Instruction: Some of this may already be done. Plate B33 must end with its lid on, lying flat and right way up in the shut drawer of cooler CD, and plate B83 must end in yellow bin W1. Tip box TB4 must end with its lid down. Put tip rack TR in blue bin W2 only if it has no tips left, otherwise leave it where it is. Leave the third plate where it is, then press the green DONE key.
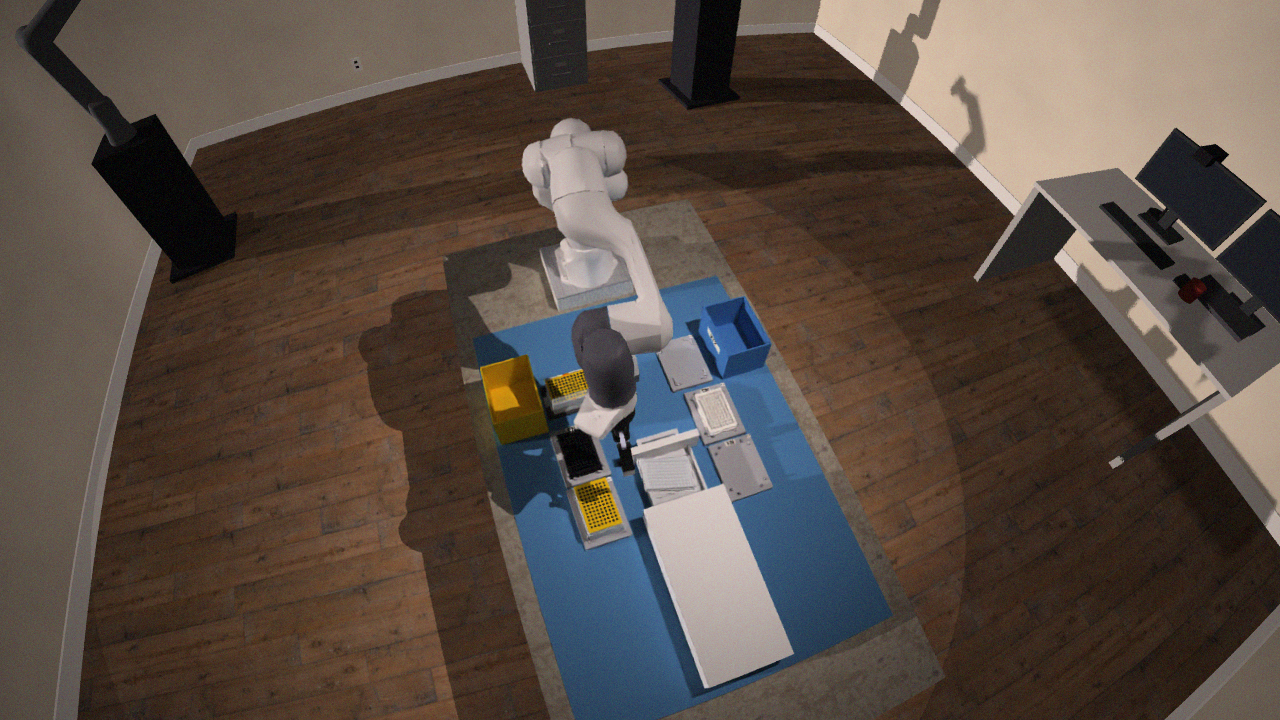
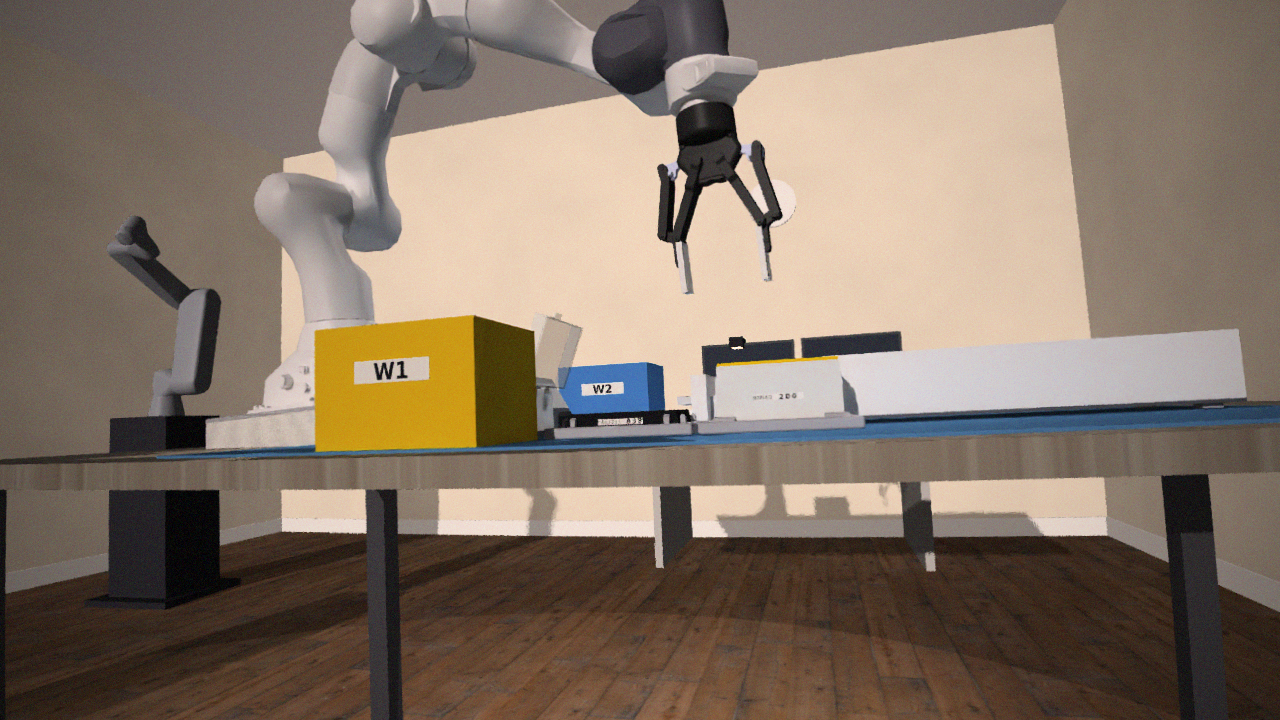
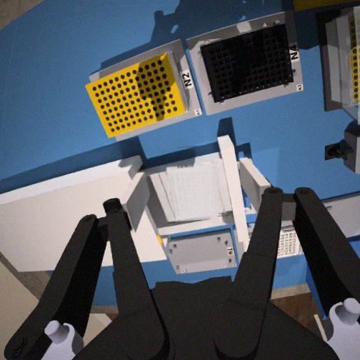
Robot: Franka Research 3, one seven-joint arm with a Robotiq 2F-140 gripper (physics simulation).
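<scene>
My gripper is open and empty, high above the drawer. The drawer of the long white cooler stands open. A pale plate lies inside it, seemingly under a clear lid; its label is unreadable. A white plate and a black plate sit on nests. A yellow-topped tip rack sits on N2; whether it has tips I cannot tell. The tip box has its lid up. The DONE key's green top is not visible.
Yellow bin W1 stands beside the tip box. Blue bin W2 stands across the mat. A bare grey nest lies beside the drawer; another nest lies near W2.
</scene>
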